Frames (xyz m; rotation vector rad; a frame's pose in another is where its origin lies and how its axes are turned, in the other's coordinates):
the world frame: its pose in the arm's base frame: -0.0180 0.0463 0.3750 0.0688 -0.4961 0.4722
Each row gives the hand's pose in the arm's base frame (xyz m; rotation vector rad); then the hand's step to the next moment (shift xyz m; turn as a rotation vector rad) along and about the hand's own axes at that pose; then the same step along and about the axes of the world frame.
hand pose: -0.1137 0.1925 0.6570 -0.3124 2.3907 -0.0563
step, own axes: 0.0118 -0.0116 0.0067 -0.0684 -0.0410 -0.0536
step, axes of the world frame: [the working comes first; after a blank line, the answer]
step, axes of the arm's base frame: -0.0016 -0.0138 -0.0113 0.0218 -0.0258 0.0899

-0.0123 -0.0110 -0.0068 0.0486 -0.0373 0.0740
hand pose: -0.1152 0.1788 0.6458 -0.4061 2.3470 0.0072
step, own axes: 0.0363 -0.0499 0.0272 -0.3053 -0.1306 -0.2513
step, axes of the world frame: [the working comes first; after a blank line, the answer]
step, axes of the arm's base frame: 0.0085 -0.0545 -0.0388 0.0739 -0.0670 0.4043

-0.0346 -0.0505 -0.0283 0.2205 -0.1129 0.3347
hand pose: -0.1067 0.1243 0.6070 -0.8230 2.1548 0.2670
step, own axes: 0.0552 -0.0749 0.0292 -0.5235 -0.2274 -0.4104
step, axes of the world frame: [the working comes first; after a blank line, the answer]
step, axes of the arm's base frame: 0.0395 -0.0705 -0.0545 0.1414 -0.1086 0.6800

-0.0248 -0.0780 -0.0530 0.3860 -0.1940 0.5546
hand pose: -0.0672 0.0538 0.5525 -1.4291 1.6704 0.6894
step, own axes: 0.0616 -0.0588 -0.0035 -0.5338 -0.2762 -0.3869
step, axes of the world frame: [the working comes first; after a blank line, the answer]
step, axes of the arm's base frame: 0.0548 -0.0477 -0.0446 0.1945 -0.0940 0.6814

0.0013 -0.0650 -0.0551 0.4339 -0.2051 0.5297
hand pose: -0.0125 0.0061 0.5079 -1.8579 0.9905 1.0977
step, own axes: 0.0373 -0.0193 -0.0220 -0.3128 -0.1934 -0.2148
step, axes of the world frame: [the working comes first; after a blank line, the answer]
step, axes of the arm's base frame: 0.0368 -0.0201 -0.0222 0.1379 -0.0313 0.4017

0.0096 -0.0334 -0.0322 0.2839 -0.1100 0.2979
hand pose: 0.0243 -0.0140 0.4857 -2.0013 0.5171 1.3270
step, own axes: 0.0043 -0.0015 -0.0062 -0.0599 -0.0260 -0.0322
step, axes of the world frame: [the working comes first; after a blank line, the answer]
step, axes of the arm's base frame: 0.0067 -0.0032 -0.0019 0.0135 -0.0073 0.0712

0.0030 -0.0058 -0.0040 0.0411 -0.0161 0.0579
